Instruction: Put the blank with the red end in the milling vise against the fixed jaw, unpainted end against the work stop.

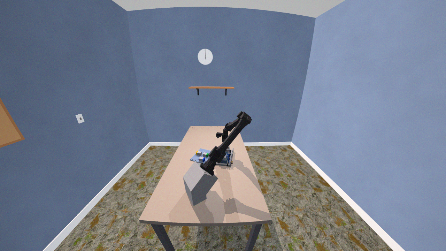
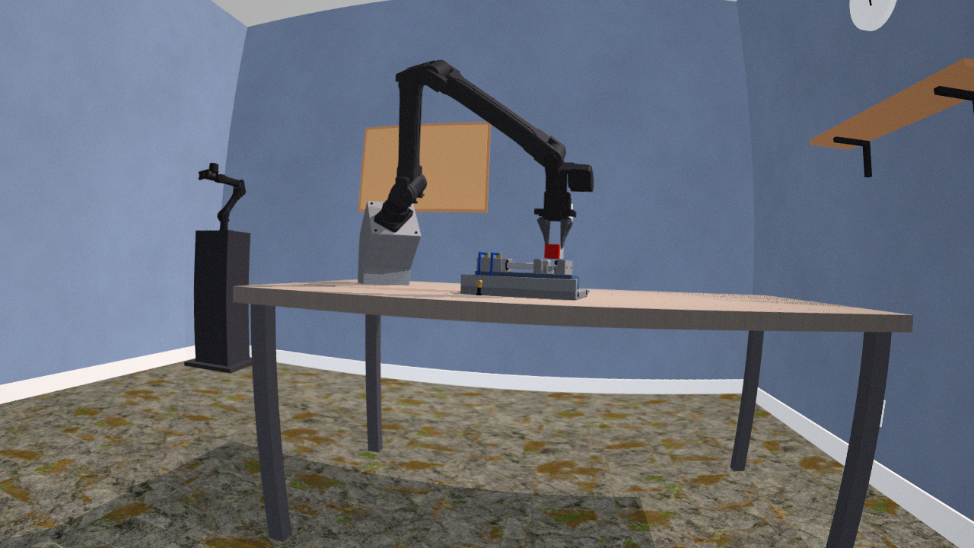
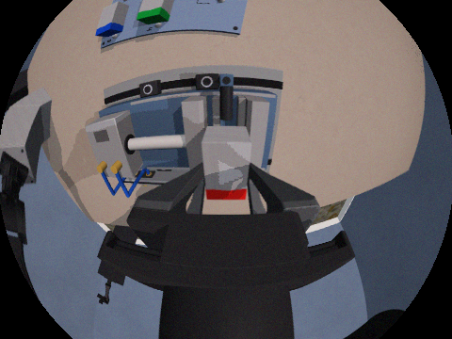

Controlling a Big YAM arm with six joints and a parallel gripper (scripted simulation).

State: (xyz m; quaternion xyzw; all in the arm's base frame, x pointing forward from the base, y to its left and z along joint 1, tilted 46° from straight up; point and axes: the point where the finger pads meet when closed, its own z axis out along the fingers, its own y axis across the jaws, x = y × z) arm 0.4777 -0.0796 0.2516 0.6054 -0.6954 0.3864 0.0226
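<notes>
Now: hand 10 mm short of the work stop, 50 mm to the right of it and 50 mm above it. From my hand the other things lie so: green-ended blank (30 mm behind, 240 mm to the left, 110 mm below); then blue plate (10 mm behind, 280 mm to the left, 130 mm below); then vise (70 mm behind, 20 mm to the left, 100 mm below).
</notes>
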